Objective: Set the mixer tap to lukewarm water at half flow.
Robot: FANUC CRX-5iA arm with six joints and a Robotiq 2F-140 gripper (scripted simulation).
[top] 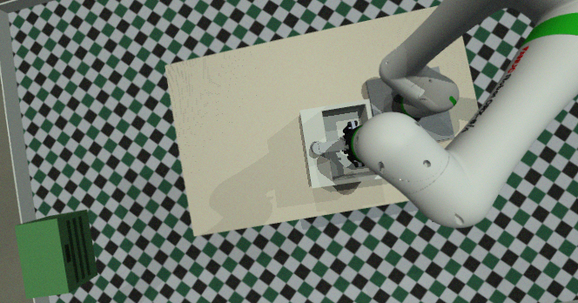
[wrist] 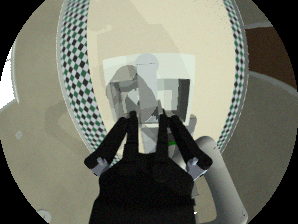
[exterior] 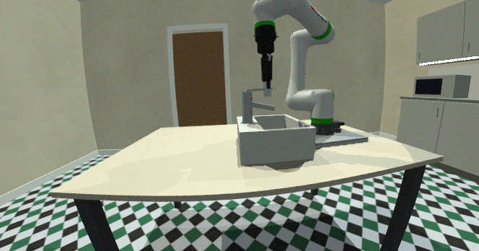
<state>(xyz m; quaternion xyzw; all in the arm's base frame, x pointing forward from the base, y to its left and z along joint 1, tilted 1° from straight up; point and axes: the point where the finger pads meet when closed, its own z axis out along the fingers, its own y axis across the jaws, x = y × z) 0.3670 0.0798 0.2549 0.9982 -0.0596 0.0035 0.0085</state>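
Now: hand 4 cm short of the lever. The rest, counted from my hand: grey mixer tap (6 cm ahead, 1 cm to the right, 5 cm below); sink basin (2 cm behind, 24 cm below).
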